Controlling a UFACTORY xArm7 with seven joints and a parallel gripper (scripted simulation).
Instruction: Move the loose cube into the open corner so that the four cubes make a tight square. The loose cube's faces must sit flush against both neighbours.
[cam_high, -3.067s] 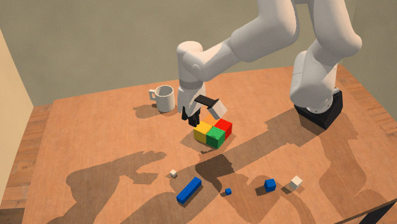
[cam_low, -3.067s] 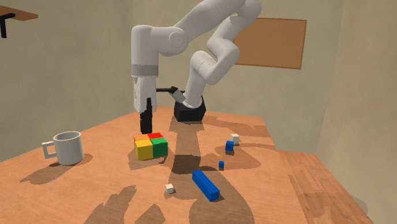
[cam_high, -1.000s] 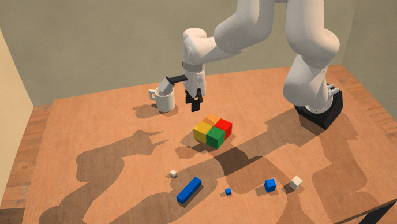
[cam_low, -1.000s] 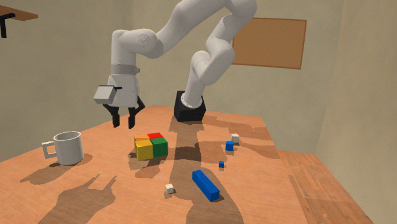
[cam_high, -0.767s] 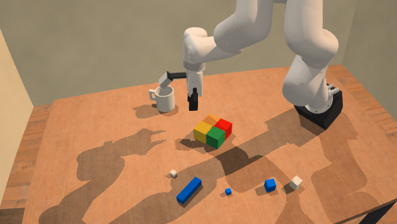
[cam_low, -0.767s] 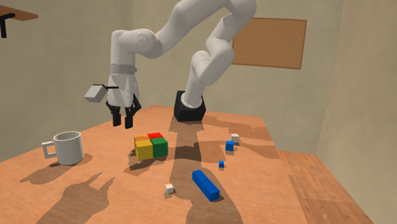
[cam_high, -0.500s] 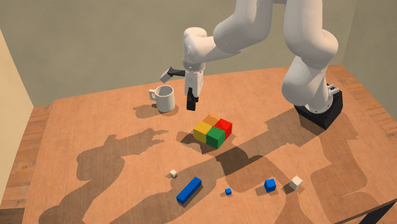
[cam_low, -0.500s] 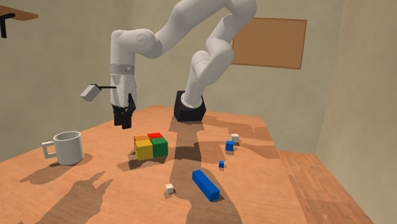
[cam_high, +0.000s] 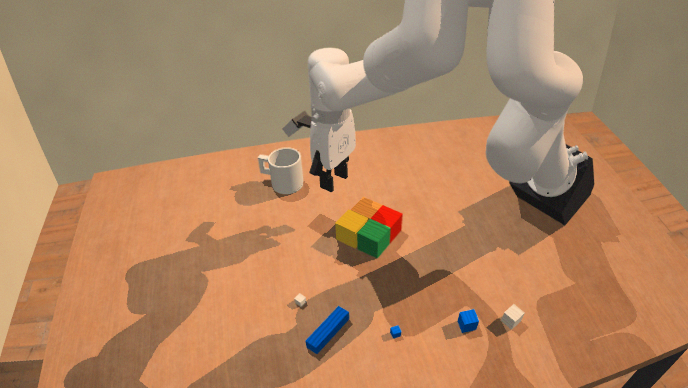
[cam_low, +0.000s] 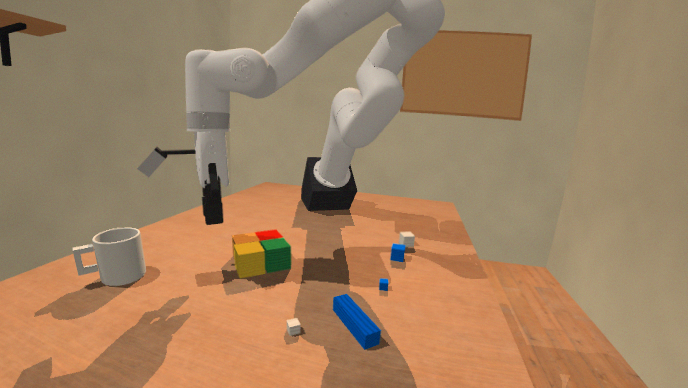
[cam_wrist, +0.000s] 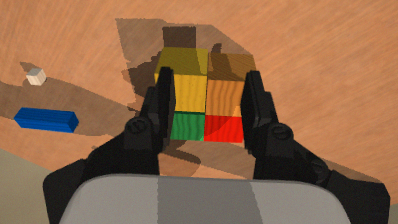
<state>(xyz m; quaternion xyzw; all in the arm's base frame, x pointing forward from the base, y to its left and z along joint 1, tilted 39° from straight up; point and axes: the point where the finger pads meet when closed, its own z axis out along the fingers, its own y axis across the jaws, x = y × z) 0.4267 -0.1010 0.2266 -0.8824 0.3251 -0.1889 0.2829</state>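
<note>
Now: hand 100 mm above the yellow cube, 60 mm to the right of it and 40 mm past it. Also, from my hand: red cube 110 mm behind, 100 mm below, 40 mm to the left; green cube 100 mm below, 90 mm to the left, 80 mm behind; orange cube 100 mm below, 70 mm behind, 20 mm to the left.
</note>
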